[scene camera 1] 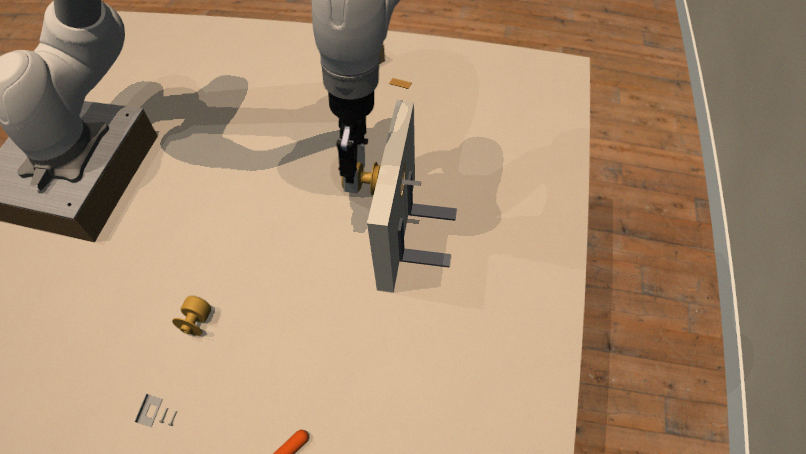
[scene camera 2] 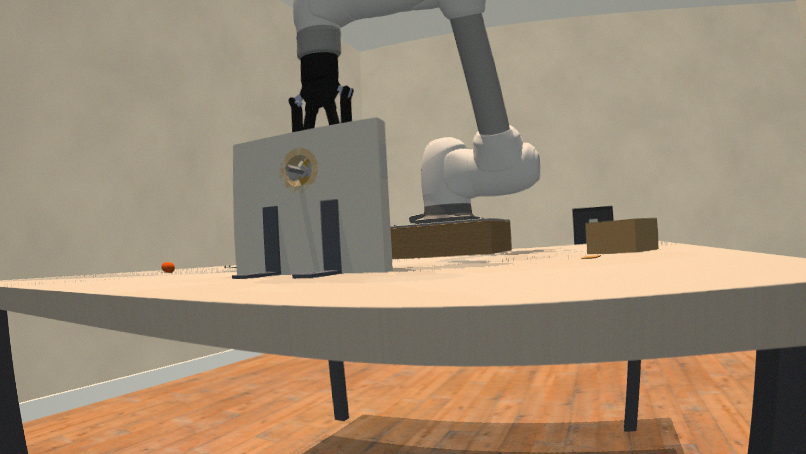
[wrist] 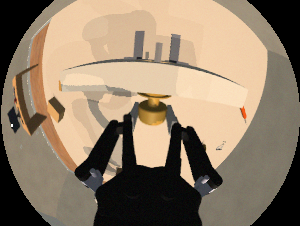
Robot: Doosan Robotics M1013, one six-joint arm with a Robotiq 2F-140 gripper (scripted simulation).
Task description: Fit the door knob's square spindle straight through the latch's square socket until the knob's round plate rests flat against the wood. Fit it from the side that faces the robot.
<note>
In view: the gripper point(scene camera 1: 354, 178), a brown box point(scene camera 2: 630, 235) and a wooden door panel point(wrist: 146, 76).
The gripper shows as well in the wrist view point(wrist: 152, 109).
</note>
